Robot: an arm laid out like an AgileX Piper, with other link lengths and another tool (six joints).
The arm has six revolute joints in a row. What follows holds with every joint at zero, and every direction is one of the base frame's. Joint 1 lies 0.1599 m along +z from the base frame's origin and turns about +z. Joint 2 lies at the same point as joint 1 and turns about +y. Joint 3 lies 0.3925 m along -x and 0.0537 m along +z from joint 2 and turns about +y. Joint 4 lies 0.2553 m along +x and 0.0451 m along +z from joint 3 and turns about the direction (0.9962, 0, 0.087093). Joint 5 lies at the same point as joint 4 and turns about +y. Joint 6 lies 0.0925 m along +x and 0.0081 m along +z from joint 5 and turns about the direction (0.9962, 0, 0.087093). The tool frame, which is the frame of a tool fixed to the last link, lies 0.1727 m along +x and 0.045 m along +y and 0.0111 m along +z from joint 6; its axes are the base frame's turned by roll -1.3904, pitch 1.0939 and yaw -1.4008 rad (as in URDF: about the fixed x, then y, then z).
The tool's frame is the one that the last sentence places.
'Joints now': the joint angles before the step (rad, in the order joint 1, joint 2, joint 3, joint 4, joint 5, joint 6). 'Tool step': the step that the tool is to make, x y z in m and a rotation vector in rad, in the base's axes. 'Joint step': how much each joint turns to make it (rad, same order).
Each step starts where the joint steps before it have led.
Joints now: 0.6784, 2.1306, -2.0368, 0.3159, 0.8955, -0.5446
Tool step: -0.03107, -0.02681, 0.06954, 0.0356, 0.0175, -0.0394
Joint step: -0.0072, -0.1311, 0.0000, -0.0135, 0.1062, 0.0863
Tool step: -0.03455, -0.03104, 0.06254, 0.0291, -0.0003, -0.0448
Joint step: -0.0009, -0.1307, 0.0000, -0.0306, 0.0944, 0.0892
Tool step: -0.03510, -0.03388, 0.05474, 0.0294, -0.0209, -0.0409
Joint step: 0.0000, -0.1257, -0.0003, -0.0330, 0.0779, 0.0703
